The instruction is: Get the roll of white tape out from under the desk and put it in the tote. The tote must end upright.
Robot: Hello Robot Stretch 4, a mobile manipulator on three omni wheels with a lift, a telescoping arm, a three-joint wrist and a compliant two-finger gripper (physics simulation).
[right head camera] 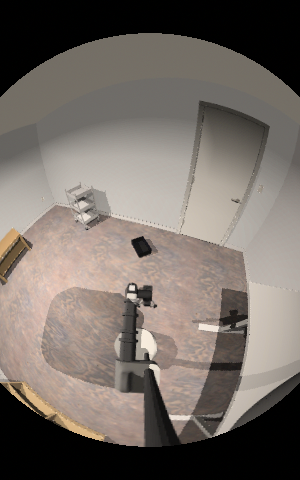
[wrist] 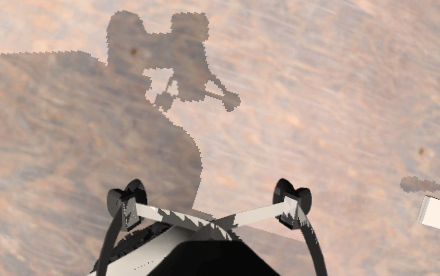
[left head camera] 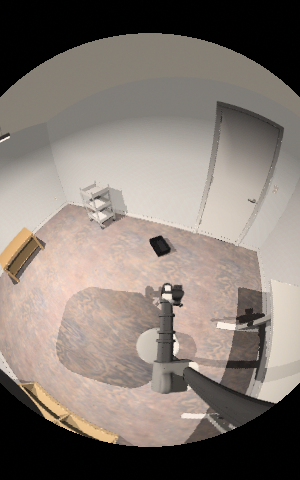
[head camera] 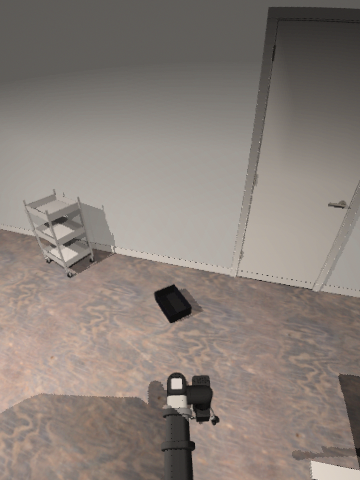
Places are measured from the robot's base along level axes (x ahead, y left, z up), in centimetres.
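Pixels of known places: gripper, fingertip midpoint: (right head camera: pixel 146 306) (wrist: pixel 210 196) (head camera: pixel 198 422); robot's base at its link origin: (right head camera: pixel 136 345) (left head camera: pixel 156 344).
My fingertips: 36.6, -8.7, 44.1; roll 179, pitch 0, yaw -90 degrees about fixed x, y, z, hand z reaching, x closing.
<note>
Ahead of a thing's pixels: the offset from my fingertips to its top centre, as dx, dy, dz. "spot": to the spot under its first point. Level surfaces: height alone.
The black tote {+101.5, +10.8, -36.9} (head camera: pixel 172 304) (left head camera: pixel 160 246) (right head camera: pixel 141 247) stands upright on the floor, its opening facing up, beyond the gripper and in front of the far wall. My gripper (head camera: pixel 201 419) (left head camera: pixel 170 303) (right head camera: pixel 145 304) (wrist: pixel 210 196) is open, its two fingertips wide apart in the wrist view with bare floor showing between them. It hangs above the floor on the robot's side of the tote. The desk {dz +48.1} (left head camera: pixel 287 325) (right head camera: pixel 272 325) is at the right, its pale top hiding part of the floor below. The roll of white tape does not show in any view.
A white desk foot (head camera: pixel 332 471) (left head camera: pixel 227 325) (right head camera: pixel 208 328) (wrist: pixel 431 212) lies right of the gripper. A three-tier cart {spot: +153.3, +108.8, +21.4} (head camera: pixel 65 212) (left head camera: pixel 101 193) (right head camera: pixel 86 194) stands by the far wall, left of the closed door (head camera: pixel 300 150). A wooden unit (left head camera: pixel 16 246) (right head camera: pixel 9 246) stands at the left.
</note>
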